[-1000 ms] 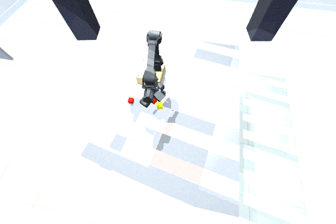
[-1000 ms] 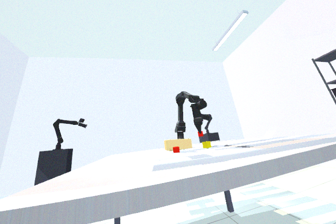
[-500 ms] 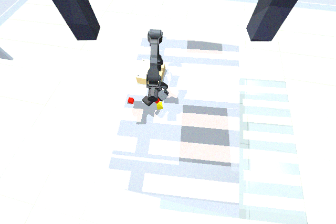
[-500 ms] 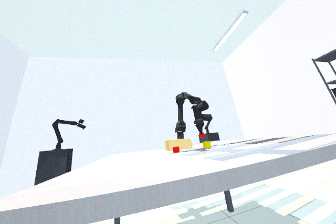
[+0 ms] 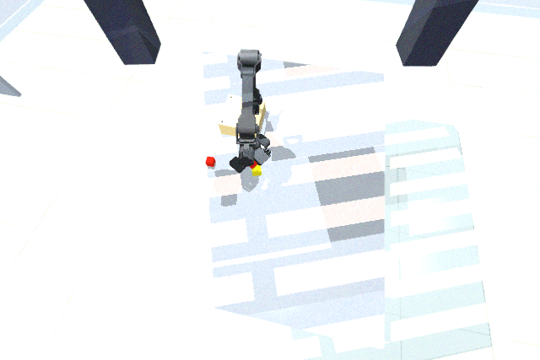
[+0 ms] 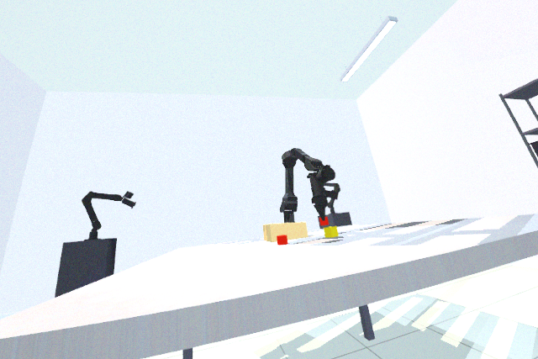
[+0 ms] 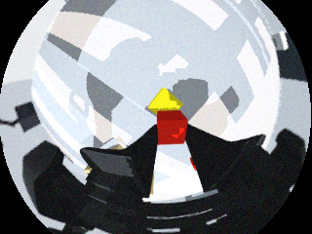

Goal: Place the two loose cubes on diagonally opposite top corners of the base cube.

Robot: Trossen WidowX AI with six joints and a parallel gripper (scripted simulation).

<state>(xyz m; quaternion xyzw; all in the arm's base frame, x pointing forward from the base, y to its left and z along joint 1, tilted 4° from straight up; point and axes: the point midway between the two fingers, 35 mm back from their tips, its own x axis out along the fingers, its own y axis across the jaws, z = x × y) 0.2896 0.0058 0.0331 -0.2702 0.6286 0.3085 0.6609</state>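
Now: the yellow cube 1 cm ahead of my gripper tip, 2 cm to the left of it and 5 cm below it.
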